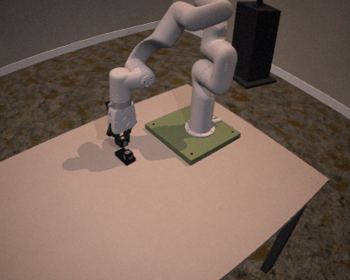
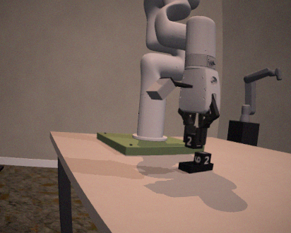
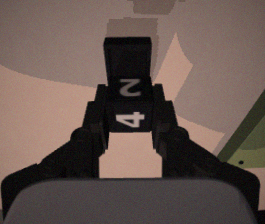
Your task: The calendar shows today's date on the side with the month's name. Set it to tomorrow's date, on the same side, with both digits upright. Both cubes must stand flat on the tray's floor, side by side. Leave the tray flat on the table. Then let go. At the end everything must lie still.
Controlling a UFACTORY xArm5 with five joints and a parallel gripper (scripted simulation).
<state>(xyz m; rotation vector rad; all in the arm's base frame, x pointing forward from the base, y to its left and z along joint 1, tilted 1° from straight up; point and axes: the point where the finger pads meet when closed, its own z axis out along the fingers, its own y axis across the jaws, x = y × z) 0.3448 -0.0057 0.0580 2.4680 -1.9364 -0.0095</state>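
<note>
My gripper is now 80 mm above the black calendar tray and 20 mm to the right of it.
</note>
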